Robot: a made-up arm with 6 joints. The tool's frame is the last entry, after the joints.
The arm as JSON. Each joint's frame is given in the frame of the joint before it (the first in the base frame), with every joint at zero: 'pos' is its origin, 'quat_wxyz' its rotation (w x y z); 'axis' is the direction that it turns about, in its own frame. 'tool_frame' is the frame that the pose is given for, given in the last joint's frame.
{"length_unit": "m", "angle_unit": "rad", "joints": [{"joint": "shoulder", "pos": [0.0, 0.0, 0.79], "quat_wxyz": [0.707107, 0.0, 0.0, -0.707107], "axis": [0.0, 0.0, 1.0]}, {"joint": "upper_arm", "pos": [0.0, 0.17, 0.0], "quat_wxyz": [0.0, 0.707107, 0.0, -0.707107], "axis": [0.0, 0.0, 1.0]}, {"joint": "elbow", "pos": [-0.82, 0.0, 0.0], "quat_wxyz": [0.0, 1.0, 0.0, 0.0], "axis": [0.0, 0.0, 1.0]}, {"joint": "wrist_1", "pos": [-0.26, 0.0, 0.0], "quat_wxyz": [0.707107, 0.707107, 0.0, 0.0], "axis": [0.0, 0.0, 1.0]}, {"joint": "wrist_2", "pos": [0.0, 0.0, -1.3], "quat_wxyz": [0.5, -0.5, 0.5, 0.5], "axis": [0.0, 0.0, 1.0]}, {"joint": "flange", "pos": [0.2, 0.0, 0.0], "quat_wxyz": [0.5, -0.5, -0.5, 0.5], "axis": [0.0, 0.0, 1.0]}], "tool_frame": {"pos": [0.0, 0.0, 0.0], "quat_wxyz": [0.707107, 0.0, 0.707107, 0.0]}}
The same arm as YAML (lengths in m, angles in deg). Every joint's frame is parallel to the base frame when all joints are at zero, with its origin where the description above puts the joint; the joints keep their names.
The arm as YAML. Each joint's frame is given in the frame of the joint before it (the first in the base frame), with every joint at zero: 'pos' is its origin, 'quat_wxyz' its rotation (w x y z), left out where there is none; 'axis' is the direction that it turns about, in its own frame. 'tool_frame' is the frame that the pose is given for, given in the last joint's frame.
length_unit: m
angle_unit: deg
joints:
  - joint: shoulder
    pos: [0.0, 0.0, 0.79]
    axis: [0.0, 0.0, 1.0]
  - joint: upper_arm
    pos: [0.17, 0.0, 0.0]
    axis: [0.0, 1.0, 0.0]
  - joint: elbow
    pos: [0.0, 0.0, 0.82]
    axis: [0.0, -1.0, 0.0]
  - joint: wrist_1
    pos: [0.0, 0.0, 0.26]
    axis: [-1.0, 0.0, 0.0]
  - joint: wrist_2
    pos: [1.3, 0.0, 0.0]
    axis: [0.0, -1.0, 0.0]
  - joint: flange
    pos: [0.2, 0.0, 0.0]
    axis: [-1.0, 0.0, 0.0]
tool_frame:
  pos: [0.0, 0.0, 0.0]

